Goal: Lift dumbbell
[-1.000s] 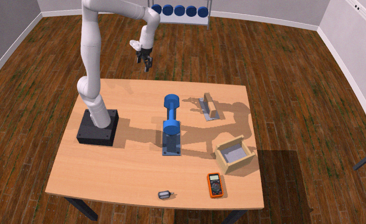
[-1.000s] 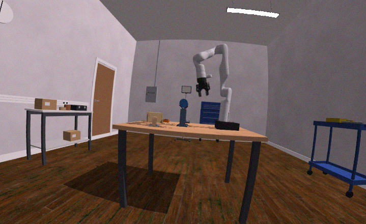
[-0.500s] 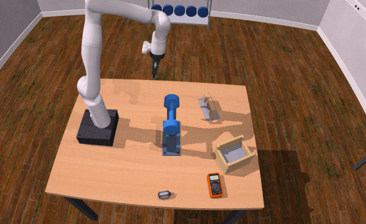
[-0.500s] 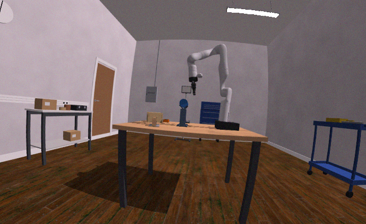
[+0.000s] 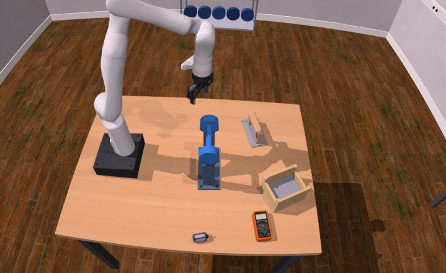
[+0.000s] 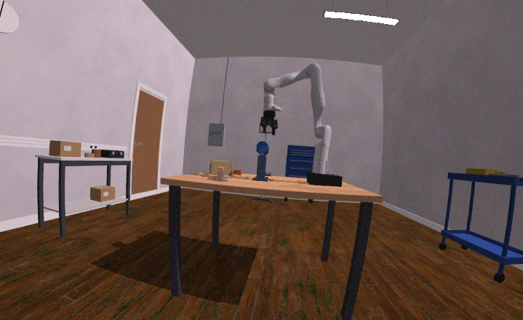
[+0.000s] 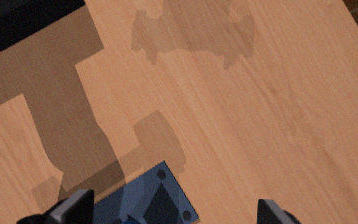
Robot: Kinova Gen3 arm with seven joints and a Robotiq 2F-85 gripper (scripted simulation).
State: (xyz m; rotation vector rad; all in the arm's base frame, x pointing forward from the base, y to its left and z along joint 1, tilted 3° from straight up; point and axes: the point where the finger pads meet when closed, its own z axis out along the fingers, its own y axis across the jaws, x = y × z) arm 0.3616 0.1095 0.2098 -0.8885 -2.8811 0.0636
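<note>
The blue dumbbell lies 15 cm to the right of my hand, 8 cm below it and 5 cm ahead of it. Round my hand: dark grey-blue cradle (21 cm below, 15 cm to the right, 5 cm ahead); then wooden box (38 cm ahead, 29 cm to the right, 25 cm below).
</note>
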